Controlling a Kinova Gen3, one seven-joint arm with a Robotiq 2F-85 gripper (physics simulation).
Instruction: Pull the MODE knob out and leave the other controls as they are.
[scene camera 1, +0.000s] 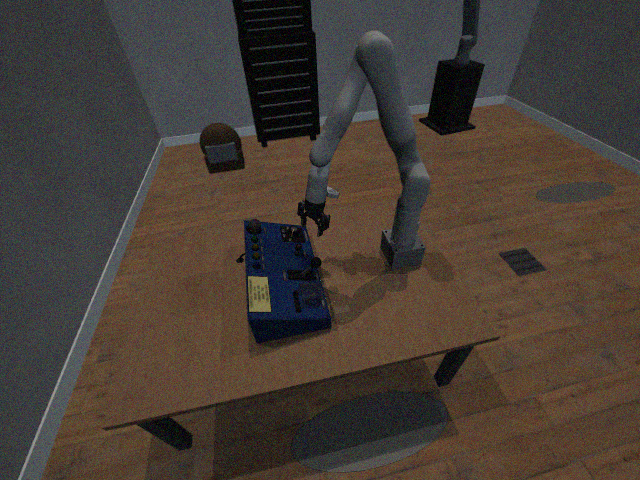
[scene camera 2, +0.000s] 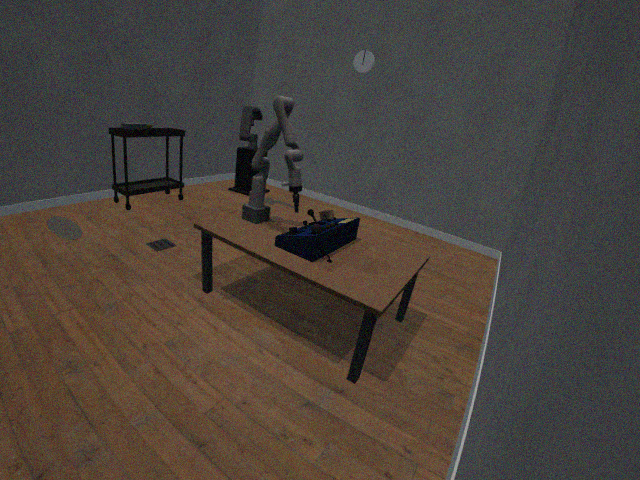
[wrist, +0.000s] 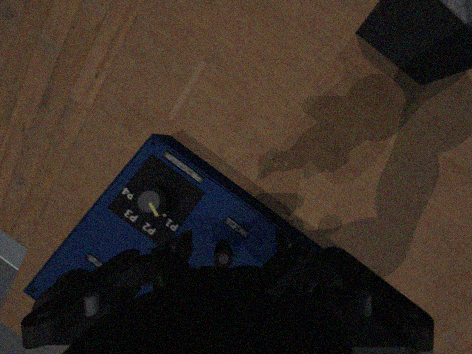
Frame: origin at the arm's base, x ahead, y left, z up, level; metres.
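Where they show: gripper, fingertip midpoint: (scene camera 1: 311, 231) (scene camera 2: 296, 210) (wrist: 233, 240); arm's base, origin of the base link: (scene camera 1: 402, 237) (scene camera 2: 256, 206).
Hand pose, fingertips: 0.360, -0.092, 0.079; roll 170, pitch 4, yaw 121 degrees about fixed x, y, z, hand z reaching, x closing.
Things, the pixels of their top centre, and the offset from my fingertips, as dx, dy, dz. "spot": a spot on its surface instead. Level surfaces: height alone.
- small dark MODE knob, middle of its top: (wrist: 218, 266) (scene camera 1: 296, 245) +0.067, +0.009, -0.045
- program dial, surface spot: (wrist: 148, 201) spot: +0.047, -0.109, -0.061
- ball-topped lever, surface spot: (scene camera 1: 315, 262) spot: +0.032, +0.148, -0.018
- yellow label, surface spot: (scene camera 1: 258, 294) spot: +0.253, +0.199, -0.037
- wooden table, its level: dz -0.177
A blue control box (scene camera 1: 275, 251) (scene camera 2: 336, 237) (wrist: 95, 235) lies on the table. The small dark MODE knob (scene camera 1: 298, 249) (wrist: 223, 255) stands on its panel beside a small blurred label; how far out it sits is hard to tell. My gripper (scene camera 1: 312, 227) (scene camera 2: 296, 209) (wrist: 233, 240) is open and empty, raised above the box. In the wrist view the knob shows between the two fingertips, nearer the left one. The program dial (wrist: 148, 201) has its yellow pointer toward the side of P1 and P2. The gripper body hides much of the panel in the wrist view.
A ball-topped lever (scene camera 1: 315, 262) (scene camera 2: 310, 212) rises from the box near the knob. Several coloured buttons and a yellow label (scene camera 1: 258, 294) are on the far side. The box rests on a wooden table (scene camera 1: 170, 341) (scene camera 2: 361, 273). The arm base (scene camera 1: 403, 254) stands to the right.
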